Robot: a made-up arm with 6 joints.
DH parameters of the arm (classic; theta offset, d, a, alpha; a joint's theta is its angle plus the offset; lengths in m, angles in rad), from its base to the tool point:
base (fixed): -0.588 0 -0.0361 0
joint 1: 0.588 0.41 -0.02 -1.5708
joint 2: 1.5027 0 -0.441 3.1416
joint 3: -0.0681 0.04 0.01 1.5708
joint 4: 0 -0.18 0.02 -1.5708
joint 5: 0 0.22 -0.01 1.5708
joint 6: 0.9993 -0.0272 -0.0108 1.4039
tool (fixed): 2.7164 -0.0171 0 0
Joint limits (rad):
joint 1: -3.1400..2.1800
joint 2: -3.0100..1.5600
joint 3: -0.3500..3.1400
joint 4: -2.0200..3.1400
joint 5: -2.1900..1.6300
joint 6: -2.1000..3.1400
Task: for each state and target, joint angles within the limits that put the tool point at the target. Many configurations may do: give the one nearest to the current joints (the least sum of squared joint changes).
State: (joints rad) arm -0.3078 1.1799 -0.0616 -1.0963 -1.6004 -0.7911
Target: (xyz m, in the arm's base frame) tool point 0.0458 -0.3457 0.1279
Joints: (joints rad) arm -1.1335 1.5600 0.6731 -1.1896 -1.3523 -0.7837
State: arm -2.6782 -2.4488 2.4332 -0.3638 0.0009 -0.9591
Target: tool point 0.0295 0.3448 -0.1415
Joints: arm -2.7417 -2.4698 2.7272 -0.0144 0.0779 -0.9182
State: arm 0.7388 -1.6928 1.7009 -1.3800 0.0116 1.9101
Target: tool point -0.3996 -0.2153 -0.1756
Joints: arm 0.4985 -2.6463 1.9504 -1.5372 -0.0048 1.9091
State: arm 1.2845 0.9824 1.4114 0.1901 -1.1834 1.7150
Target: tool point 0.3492 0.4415 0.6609
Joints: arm 1.2717 0.9235 1.0599 -0.0423 -1.2756 1.7705
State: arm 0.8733 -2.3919 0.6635 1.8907 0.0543 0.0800
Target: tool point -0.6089 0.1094 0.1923
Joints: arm 0.1028 -2.2257 0.1280 2.5438 0.1618 0.0993
